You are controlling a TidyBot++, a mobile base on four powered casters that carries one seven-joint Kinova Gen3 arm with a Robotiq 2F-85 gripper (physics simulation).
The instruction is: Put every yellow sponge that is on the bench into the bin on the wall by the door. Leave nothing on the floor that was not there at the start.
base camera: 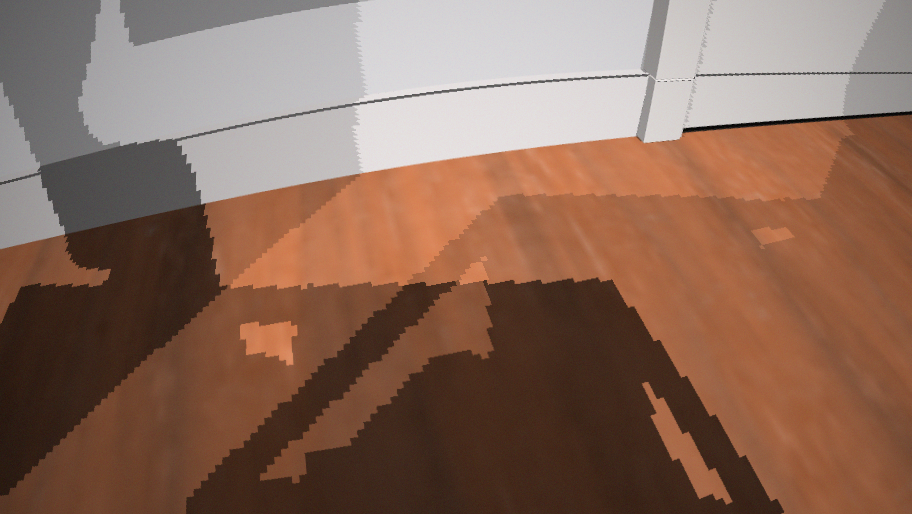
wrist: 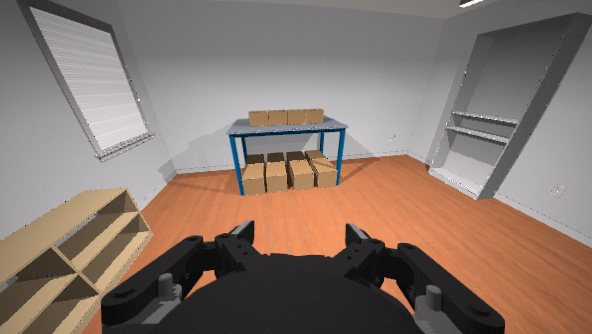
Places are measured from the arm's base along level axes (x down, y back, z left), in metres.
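Where they show: gripper, fingertip midpoint: (wrist: 299, 232).
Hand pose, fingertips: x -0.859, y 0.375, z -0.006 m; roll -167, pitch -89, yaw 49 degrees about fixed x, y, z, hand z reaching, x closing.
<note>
After its pixels a point has its place.
My gripper (wrist: 299, 232) {x -0.859, y 0.375, z -0.006 m} is open and empty, with its two fingers wide apart at the bottom of the wrist view. A bench with a grey top and blue legs (wrist: 334, 124) {x -0.417, y 3.362, z 0.573 m} stands far ahead of it against the back wall. A row of several brown boxes (wrist: 278, 118) {x -0.606, y 2.463, z -0.361 m} stands on the bench top. No yellow sponge shows on the part of the bench top that is visible; the surface behind the boxes is hidden. The bin by the door does not show in either view.
Several brown boxes (wrist: 276, 178) {x 0.168, y 2.206, z -0.395 m} stand under the bench. A low wooden shelf unit (wrist: 60, 220) {x -0.213, y 0.927, z -1.675 m} is at the left, below a window (wrist: 85, 80) {x -1.109, y 1.821, z -2.128 m}. A tall grey shelf unit (wrist: 535, 112) {x -0.767, y 2.118, z 2.512 m} stands at the right wall. The base camera shows a white wall (base camera: 478, 130) {x 0.364, y -0.635, z -0.029 m} with a post (base camera: 667, 108) {x 0.348, y -0.671, z -0.261 m}.
</note>
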